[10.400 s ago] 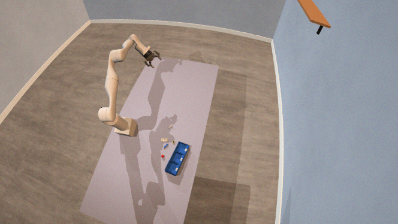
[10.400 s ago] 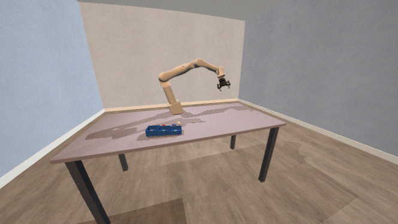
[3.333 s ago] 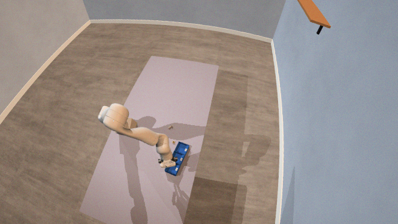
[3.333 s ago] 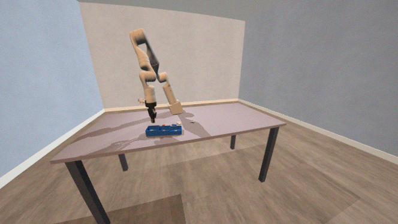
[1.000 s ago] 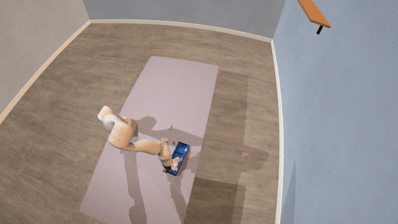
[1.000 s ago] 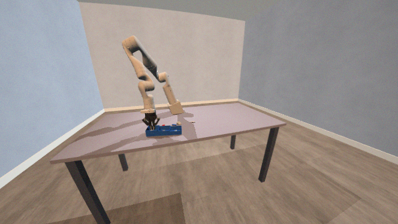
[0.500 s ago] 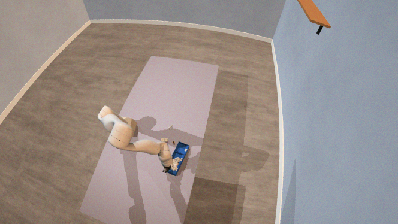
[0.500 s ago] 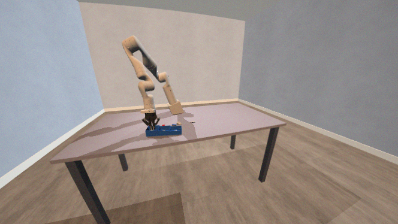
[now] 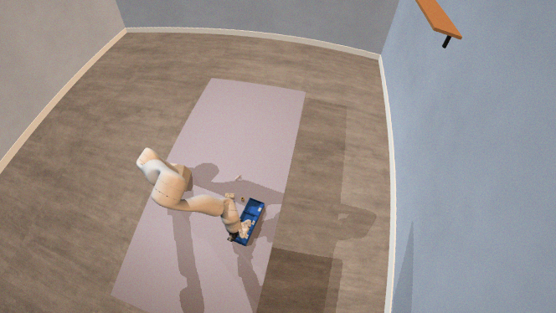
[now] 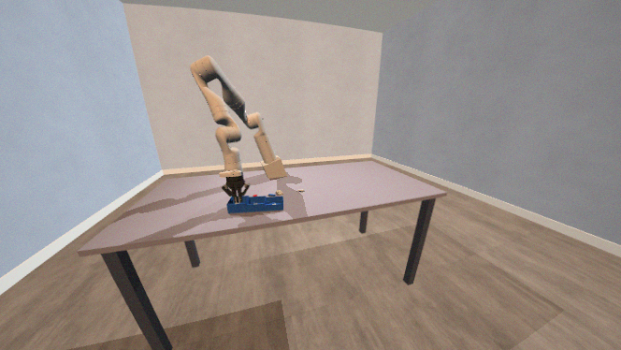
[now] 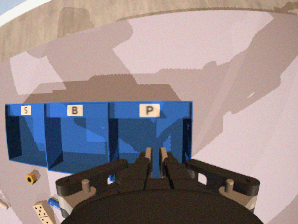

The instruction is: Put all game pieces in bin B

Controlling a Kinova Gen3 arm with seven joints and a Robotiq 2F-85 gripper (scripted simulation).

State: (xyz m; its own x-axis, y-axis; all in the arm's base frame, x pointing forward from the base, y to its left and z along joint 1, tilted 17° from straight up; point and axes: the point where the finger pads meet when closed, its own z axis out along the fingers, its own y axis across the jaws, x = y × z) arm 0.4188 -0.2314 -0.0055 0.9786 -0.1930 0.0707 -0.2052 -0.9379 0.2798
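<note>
My gripper is now 40 mm short of the blue bin, 80 mm to the right of it and 10 mm above it. From my hand the other things lie so: blue stick 70 mm behind, 170 mm to the left, 30 mm below; red game piece 70 mm behind, 80 mm to the left, 30 mm below; brass ring 20 mm behind, 210 mm to the left, 30 mm below.
</note>
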